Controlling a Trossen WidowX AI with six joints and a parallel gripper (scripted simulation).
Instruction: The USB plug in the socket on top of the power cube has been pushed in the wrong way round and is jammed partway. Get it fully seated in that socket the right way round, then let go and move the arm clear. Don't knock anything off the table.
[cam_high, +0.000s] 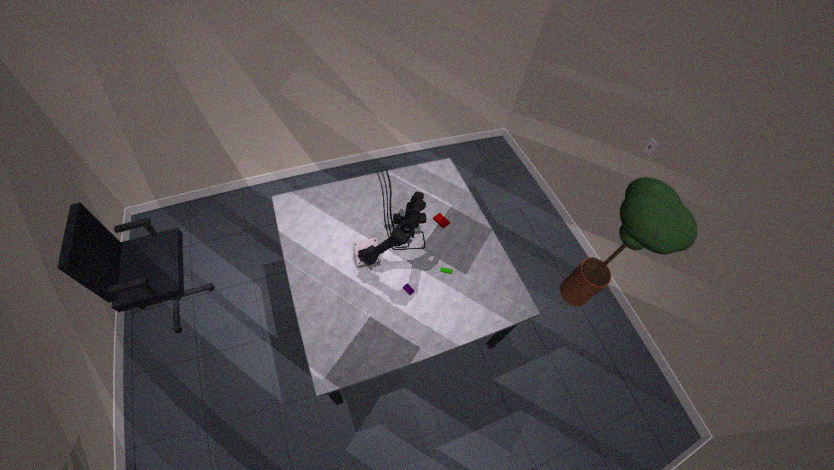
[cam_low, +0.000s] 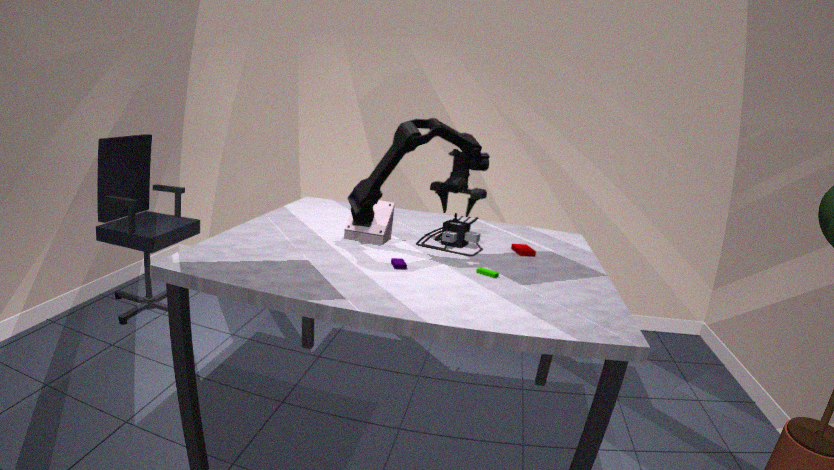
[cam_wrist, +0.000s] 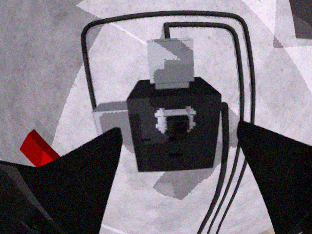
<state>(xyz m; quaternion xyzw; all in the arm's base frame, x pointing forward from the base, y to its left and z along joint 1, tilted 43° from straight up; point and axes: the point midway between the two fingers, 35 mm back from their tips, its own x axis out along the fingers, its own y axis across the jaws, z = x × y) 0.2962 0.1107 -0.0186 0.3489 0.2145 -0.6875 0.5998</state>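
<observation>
My gripper tip is 20 mm above the grey USB plug. Round my gripper tip: green block 290 mm to the right, 140 mm ahead, 100 mm below; then red block 250 mm ahead, 100 mm below, 50 mm to the left; then USB socket 40 mm below, 10 mm to the left.
</observation>
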